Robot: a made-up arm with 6 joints.
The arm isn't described. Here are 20 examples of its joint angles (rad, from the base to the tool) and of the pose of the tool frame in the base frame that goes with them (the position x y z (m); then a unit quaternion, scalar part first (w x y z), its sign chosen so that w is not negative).
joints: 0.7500 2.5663 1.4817 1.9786 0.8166 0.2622
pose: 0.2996 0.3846 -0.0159 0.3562 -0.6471 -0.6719 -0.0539
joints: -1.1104 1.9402 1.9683 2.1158 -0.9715 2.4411
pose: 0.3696 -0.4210 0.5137 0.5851 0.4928 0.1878 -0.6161
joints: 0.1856 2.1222 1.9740 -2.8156 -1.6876 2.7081
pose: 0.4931 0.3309 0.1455 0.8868 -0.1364 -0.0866 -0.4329
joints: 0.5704 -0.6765 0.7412 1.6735 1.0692 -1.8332
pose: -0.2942 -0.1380 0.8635 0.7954 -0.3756 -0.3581 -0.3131
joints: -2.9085 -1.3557 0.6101 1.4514 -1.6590 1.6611
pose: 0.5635 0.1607 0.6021 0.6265 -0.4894 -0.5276 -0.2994
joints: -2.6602 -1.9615 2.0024 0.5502 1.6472 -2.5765
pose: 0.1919 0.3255 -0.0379 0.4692 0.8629 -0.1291 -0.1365
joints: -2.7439 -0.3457 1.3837 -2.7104 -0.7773 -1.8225
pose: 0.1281 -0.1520 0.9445 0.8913 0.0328 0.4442 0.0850
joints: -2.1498 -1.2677 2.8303 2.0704 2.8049 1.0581
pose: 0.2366 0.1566 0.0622 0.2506 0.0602 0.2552 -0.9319
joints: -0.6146 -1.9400 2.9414 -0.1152 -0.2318 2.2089
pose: -0.2457 -0.0721 -0.0317 0.0277 -0.9984 0.0447 0.0187
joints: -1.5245 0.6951 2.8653 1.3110 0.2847 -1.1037
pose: -0.0016 0.2055 0.6696 0.1155 0.0886 0.3410 0.9287
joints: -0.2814 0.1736 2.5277 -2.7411 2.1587 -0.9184
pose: -0.0508 0.2334 0.8231 0.3586 0.6479 -0.0798 0.6673
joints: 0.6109 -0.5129 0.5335 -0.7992 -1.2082 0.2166
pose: 0.2071 -0.0139 0.8052 0.6997 -0.7014 0.1334 -0.0261
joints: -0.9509 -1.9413 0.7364 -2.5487 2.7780 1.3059
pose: -0.1101 0.4820 0.4984 0.6398 0.6285 0.4268 -0.1158
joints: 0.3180 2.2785 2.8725 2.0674 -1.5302 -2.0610
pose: 0.3273 0.2310 0.5921 0.4718 0.2757 0.4641 -0.6972
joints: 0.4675 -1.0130 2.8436 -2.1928 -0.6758 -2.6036
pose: -0.5381 -0.1317 0.4087 0.1771 -0.9426 -0.0691 0.2743
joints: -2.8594 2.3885 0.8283 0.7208 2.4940 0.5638
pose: -0.3378 0.0534 -0.1224 0.5098 0.0027 -0.3144 0.8008
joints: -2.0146 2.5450 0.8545 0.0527 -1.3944 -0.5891
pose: -0.2139 -0.0463 -0.1834 0.0655 -0.3404 -0.6423 -0.6836
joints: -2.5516 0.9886 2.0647 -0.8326 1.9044 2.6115
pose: -0.4733 -0.1373 0.7049 0.7118 -0.6897 0.1320 -0.0127
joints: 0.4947 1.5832 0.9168 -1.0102 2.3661 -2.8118
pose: 0.3991 0.0950 0.0351 0.8110 0.3150 -0.1838 0.4575
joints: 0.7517 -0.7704 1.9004 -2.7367 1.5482 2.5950
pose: -0.4314 -0.1089 0.7345 0.9396 -0.0458 0.2886 -0.1784
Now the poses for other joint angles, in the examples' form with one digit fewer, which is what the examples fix.
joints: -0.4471 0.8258 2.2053 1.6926 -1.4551 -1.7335
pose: 0.049 0.035 0.926 0.360 0.568 0.331 -0.662
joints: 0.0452 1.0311 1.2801 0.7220 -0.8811 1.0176
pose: 0.504 -0.114 0.717 0.205 0.827 -0.135 0.506
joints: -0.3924 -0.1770 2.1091 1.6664 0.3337 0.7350
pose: -0.346 0.183 0.696 0.581 -0.356 0.079 0.728
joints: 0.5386 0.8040 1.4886 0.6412 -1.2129 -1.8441
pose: 0.402 0.048 0.890 0.557 -0.058 0.823 -0.099
